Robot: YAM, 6 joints.
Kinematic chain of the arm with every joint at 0, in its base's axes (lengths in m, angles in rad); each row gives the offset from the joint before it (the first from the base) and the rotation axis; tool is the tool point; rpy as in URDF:
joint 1: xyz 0 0 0.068 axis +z
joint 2: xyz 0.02 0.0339 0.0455 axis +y
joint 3: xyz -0.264 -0.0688 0 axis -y
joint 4: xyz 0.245 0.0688 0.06 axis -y
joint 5: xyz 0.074 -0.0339 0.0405 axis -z
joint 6: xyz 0.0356 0 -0.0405 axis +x
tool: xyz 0 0 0 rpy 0 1.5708 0
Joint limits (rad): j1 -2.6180..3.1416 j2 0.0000..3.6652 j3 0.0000..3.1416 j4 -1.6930..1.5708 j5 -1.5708..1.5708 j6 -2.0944..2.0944
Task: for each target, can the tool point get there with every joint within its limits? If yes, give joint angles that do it. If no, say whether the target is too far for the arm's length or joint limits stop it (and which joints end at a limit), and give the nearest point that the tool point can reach.
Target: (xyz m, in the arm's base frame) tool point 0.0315 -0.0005 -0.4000
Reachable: no: joint limits stop it (at a limit: joint 2) | nearest point 0.0696 -0.0011 -0.3330 | short by 0.077 m
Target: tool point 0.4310 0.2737 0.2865
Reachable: yes | joints 0.5945 2.2910 1.6714 1.3123 0.4239 -1.3673
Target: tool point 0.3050 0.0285 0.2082
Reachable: yes | joints 0.0522 1.5367 0.5656 0.9644 -0.3611 -0.4003
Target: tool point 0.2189 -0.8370 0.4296
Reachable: no: too far | nearest point 0.1534 -0.5865 0.3327 | short by 0.276 m
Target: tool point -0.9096 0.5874 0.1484
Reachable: no: too far | nearest point -0.5423 0.3502 0.1340 | short by 0.438 m
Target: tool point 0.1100 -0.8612 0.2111
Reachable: no: too far | nearest point 0.0813 -0.6366 0.1850 | short by 0.228 m
